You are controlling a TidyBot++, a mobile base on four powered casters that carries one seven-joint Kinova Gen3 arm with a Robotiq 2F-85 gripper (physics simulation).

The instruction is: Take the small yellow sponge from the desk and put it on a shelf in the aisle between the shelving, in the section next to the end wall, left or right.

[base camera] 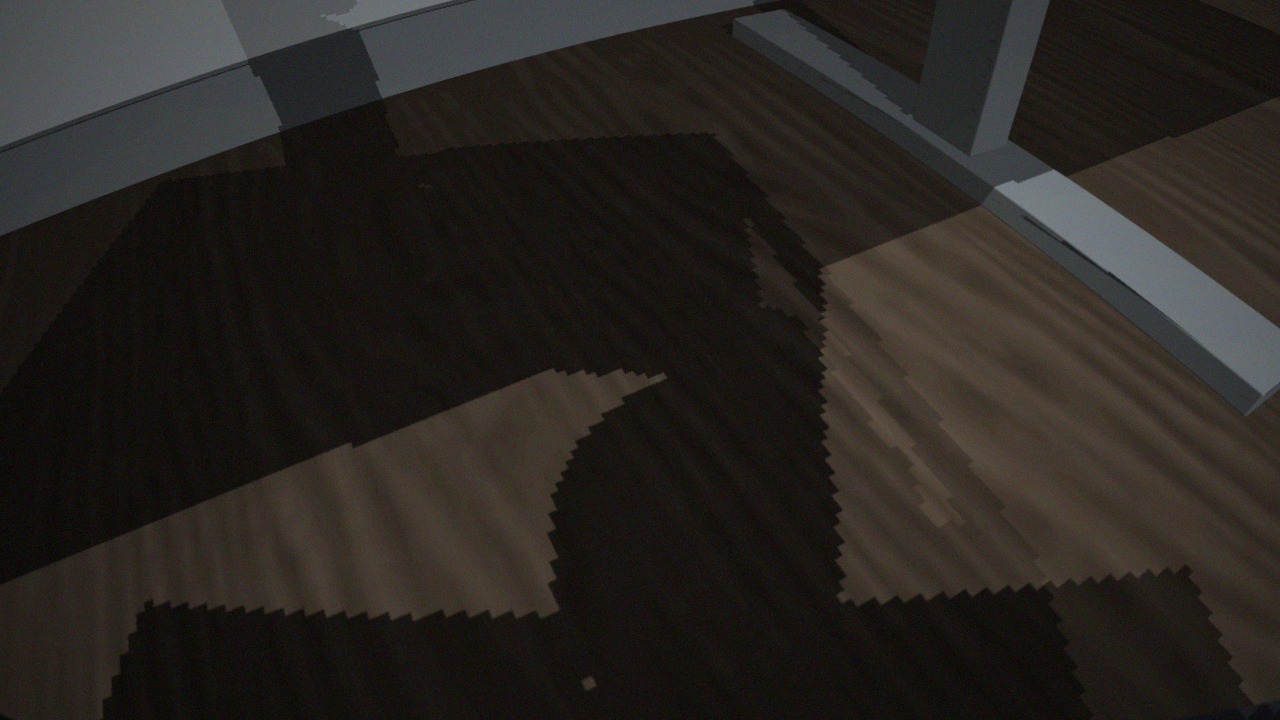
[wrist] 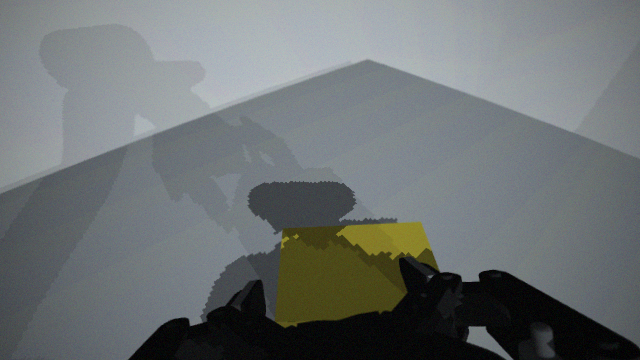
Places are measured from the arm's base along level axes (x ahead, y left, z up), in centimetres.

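Pixels of known places: gripper, fingertip midpoint: [wrist: 332, 284].
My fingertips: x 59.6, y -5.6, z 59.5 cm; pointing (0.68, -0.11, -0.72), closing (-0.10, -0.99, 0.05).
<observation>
Behind a point stands the place of what it marks.
The small yellow sponge [wrist: 350, 275] {x 59.7, y -6.8, z 59.8 cm} lies flat on the grey desk [wrist: 490, 180] {x 68.1, y -25.6, z 55.3 cm} in the wrist view, at the lower middle, with its far edge nearly level across the picture. My gripper [wrist: 332, 284] {x 59.6, y -5.6, z 59.5 cm} is open. The left fingertip shows just left of the sponge, and the right fingertip overlaps the sponge's right side in the view. The gripper's dark body hides the sponge's near edge. How high the fingertips stand over the desk is hard to tell. The shelving does not show in either view.
In the base camera view a grey desk leg [base camera: 989, 80] {x 64.1, y -29.4, z -29.6 cm} stands on a long floor foot [base camera: 1154, 268] at the right. A pale wall [base camera: 116, 62] {x 76.6, y 55.2, z -26.6 cm} with a grey skirting board [base camera: 116, 165] {x 73.2, y 59.2, z -36.9 cm} runs along the upper left. In the wrist view the desk's far corner meets pale walls.
</observation>
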